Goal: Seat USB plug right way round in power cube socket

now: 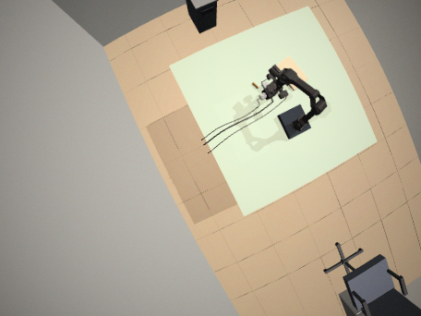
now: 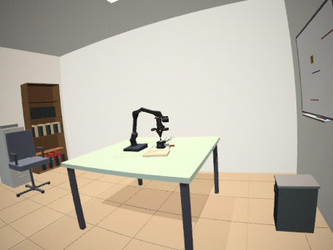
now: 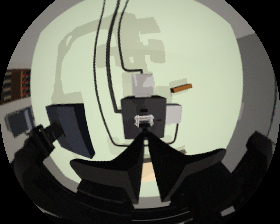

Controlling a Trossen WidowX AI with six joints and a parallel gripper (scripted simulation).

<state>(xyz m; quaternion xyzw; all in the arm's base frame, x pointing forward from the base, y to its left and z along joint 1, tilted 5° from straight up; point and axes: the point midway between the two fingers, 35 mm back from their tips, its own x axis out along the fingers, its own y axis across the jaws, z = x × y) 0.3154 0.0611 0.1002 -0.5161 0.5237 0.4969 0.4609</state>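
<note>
Right now my gripper tip is 20 mm above the USB plug. From my gripper tip the other things lie so: orange-brown stick (100 mm ahead, 60 mm to the left, 110 mm below).
</note>
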